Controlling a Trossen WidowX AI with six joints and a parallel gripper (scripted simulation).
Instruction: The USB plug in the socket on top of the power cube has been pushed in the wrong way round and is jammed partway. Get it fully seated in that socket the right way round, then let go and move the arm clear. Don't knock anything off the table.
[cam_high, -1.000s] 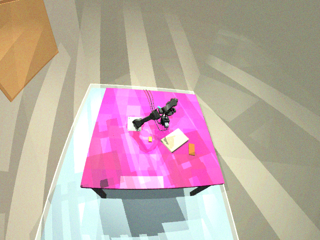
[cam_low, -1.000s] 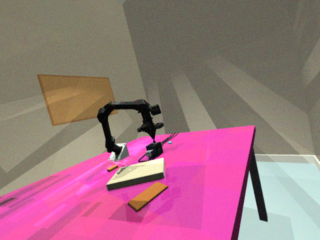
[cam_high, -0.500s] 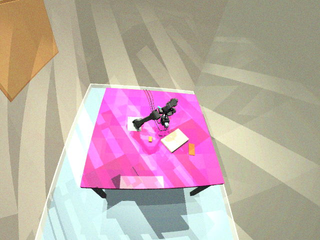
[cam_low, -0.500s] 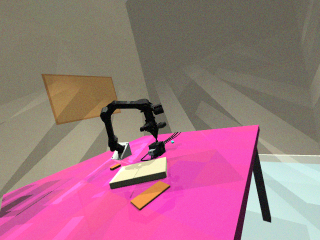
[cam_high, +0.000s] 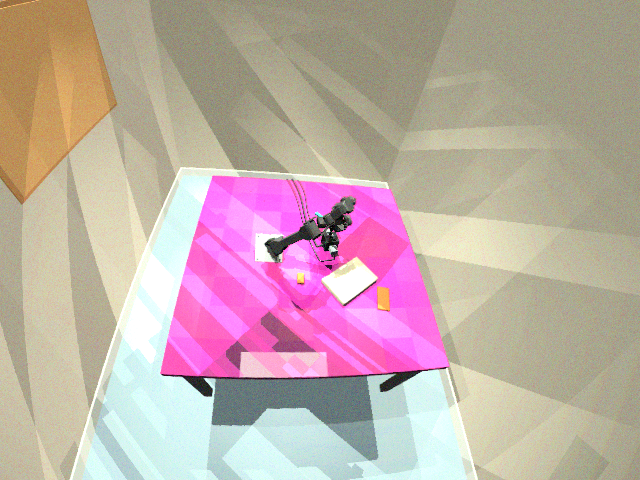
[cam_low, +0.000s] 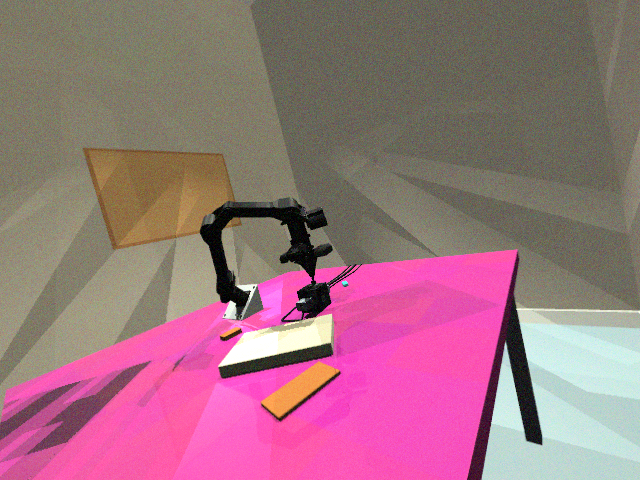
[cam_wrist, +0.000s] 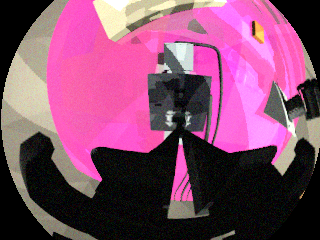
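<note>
The usb plug lies 2 cm below my gripper tip. From my gripper tip the other things lie so: white slab (8 cm ahead, 27 cm to the right, 9 cm below); then small cyan piece (2 cm behind, 22 cm to the left, 10 cm below); then small orange block (18 cm behind, 24 cm to the right, 10 cm below).
</note>
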